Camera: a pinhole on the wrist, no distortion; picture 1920 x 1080 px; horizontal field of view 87.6 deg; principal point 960.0 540.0 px. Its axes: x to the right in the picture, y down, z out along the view. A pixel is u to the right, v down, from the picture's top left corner.
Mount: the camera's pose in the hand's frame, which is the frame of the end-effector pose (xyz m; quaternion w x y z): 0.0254 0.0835 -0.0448 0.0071 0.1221 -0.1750 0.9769
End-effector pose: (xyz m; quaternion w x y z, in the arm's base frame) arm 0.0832 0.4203 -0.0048 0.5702 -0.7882 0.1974 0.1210
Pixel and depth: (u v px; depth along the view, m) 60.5 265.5 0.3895
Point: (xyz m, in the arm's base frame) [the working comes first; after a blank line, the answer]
In the camera's frame: -0.3500 -0.1068 0.3895

0.4785 0.5711 -0.3321
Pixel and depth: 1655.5 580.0 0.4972
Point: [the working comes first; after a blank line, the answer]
In the camera's frame: 0.3454 0.0199 0.4972

-0.0208 0.9432 0.0194
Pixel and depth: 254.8 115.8 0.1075
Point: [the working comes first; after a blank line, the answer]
In the camera's frame: -0.0757 -0.0456 0.1075

0.1570 0.4209 -0.1515
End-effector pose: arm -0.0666 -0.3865 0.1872 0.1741 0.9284 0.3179 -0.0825
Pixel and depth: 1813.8 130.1 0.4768
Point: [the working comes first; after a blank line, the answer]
In the camera's frame: 0.4067 -0.1952 0.4768

-0.2262 -0.7993 -0.2353
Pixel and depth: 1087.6 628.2 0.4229
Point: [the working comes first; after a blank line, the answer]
In the camera's frame: 0.0539 0.0373 0.4229

-0.0864 -0.4019 -0.1728
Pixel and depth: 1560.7 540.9 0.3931
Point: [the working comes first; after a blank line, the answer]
In the camera's frame: 0.2359 0.0004 0.3931

-0.2054 -0.5440 -0.1413
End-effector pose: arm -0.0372 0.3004 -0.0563 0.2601 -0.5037 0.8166 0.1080
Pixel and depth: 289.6 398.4 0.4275
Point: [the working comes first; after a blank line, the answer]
In the camera's frame: -0.2863 -0.0605 0.4275

-0.0908 0.1183 -0.5224
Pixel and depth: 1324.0 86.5 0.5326
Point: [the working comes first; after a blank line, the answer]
In the camera's frame: 0.1937 -0.2413 0.5326

0.0439 0.6241 -0.5323
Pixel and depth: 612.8 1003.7 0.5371
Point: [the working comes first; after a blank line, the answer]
In the camera's frame: -0.1863 0.2488 0.5371

0.2375 0.0391 -0.4623
